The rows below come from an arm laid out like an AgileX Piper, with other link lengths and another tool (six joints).
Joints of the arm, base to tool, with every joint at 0 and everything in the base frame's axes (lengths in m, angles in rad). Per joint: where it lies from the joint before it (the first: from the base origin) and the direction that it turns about. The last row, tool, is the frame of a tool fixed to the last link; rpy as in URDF.
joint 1: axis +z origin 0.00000 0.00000 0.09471
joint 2: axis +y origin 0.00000 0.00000 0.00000
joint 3: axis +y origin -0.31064 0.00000 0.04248
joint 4: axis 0.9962 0 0.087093 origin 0.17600 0.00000 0.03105
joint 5: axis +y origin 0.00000 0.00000 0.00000
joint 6: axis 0.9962 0 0.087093 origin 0.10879 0.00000 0.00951
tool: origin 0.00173 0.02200 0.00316 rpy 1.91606 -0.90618 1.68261
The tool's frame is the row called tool.
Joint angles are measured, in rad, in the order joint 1, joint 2, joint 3, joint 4, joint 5, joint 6. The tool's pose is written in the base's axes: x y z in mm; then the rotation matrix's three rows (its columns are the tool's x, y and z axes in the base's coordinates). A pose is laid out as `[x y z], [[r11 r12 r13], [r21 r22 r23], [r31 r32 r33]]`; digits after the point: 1 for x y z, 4 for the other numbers.
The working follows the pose.
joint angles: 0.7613 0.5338 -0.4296 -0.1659 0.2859 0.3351
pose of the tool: [19.1 40.2 275.4], [[-0.1167 0.9400 0.3206], [0.5307 -0.2138 0.8202], [0.8395 0.2659 -0.4739]]
Where each joint sits with the arm in this pose, in the base's axes (m; each line is computed from the numbers above, not from the rounded line before):
joint 1: 0.0000 0.0000 0.0947
joint 2: 0.0000 0.0000 0.0947
joint 3: -0.1780 -0.1696 0.2893
joint 4: -0.0489 -0.0466 0.3019
joint 5: -0.0489 -0.0466 0.3019
joint 6: 0.0301 0.0216 0.2698
the tool: 0.0191 0.0402 0.2754

